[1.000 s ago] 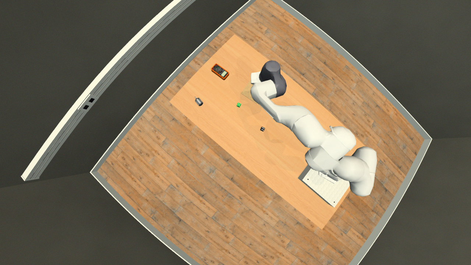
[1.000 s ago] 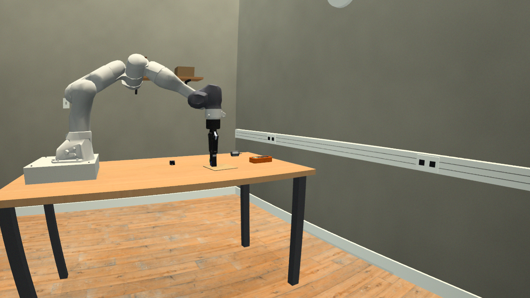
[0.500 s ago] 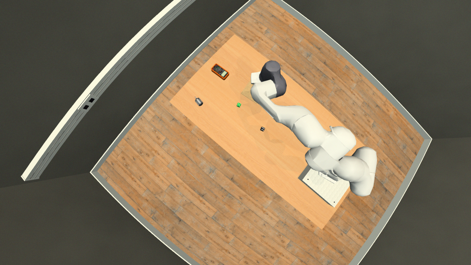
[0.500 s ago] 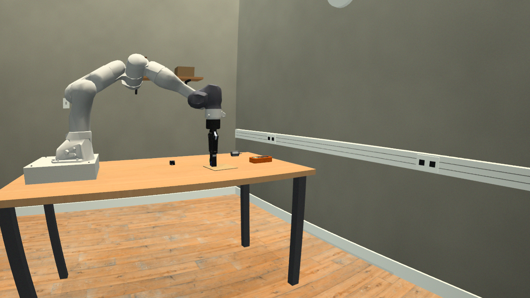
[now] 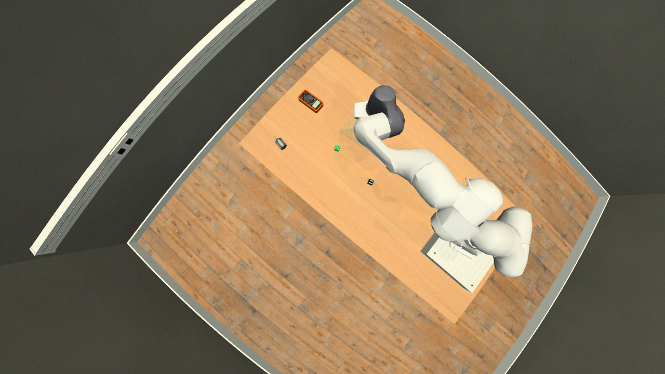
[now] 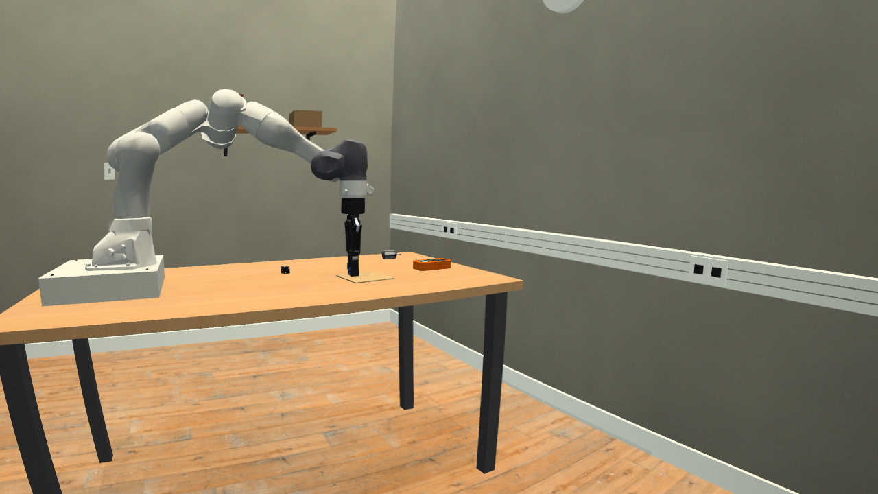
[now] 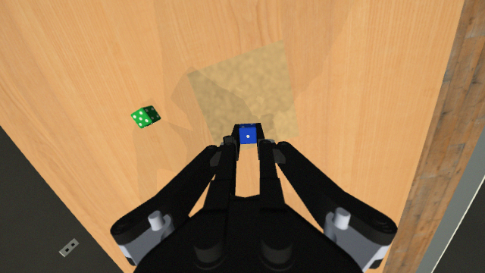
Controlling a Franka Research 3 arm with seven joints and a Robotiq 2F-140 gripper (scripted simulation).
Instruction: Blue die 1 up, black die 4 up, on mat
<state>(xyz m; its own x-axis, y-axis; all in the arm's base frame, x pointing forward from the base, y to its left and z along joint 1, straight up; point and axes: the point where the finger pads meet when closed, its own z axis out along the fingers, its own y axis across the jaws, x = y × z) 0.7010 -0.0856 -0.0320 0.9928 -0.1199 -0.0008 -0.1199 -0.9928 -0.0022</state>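
Right now my hand is 20 mm above the blue die. Also, from my hand: tan mat (40 mm below, 40 mm ahead); green die (150 mm to the left, 50 mm ahead, 30 mm below); black die (190 mm behind, 180 mm to the left, 30 mm below).
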